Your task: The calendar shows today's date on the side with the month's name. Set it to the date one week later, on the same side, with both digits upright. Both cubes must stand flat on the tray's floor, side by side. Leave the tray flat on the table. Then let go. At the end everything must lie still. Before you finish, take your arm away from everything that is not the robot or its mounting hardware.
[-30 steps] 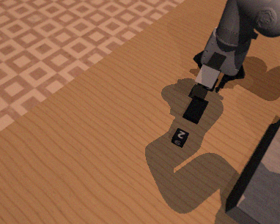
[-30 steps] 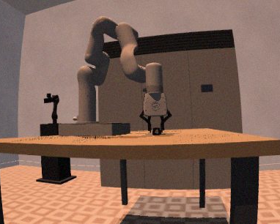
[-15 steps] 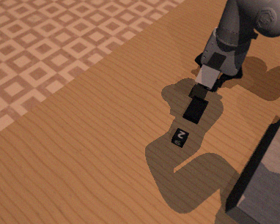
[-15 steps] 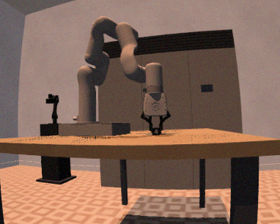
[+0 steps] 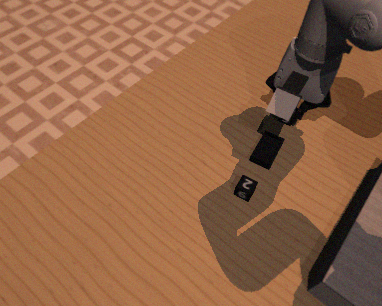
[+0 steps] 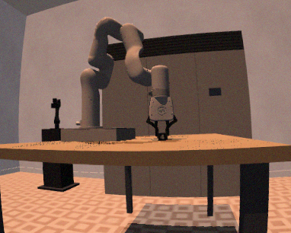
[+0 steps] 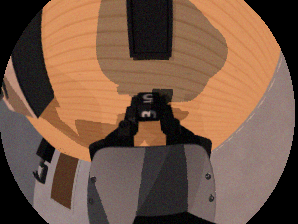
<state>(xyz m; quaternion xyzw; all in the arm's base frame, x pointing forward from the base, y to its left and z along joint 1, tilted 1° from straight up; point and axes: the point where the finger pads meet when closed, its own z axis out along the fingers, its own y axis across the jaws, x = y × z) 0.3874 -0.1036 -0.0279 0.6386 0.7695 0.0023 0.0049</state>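
Right now my hand is 30 mm past the black digit cube, 210 mm to the right of it and 10 mm above it. From my hand the other things lie so: black cube 10 mm below.
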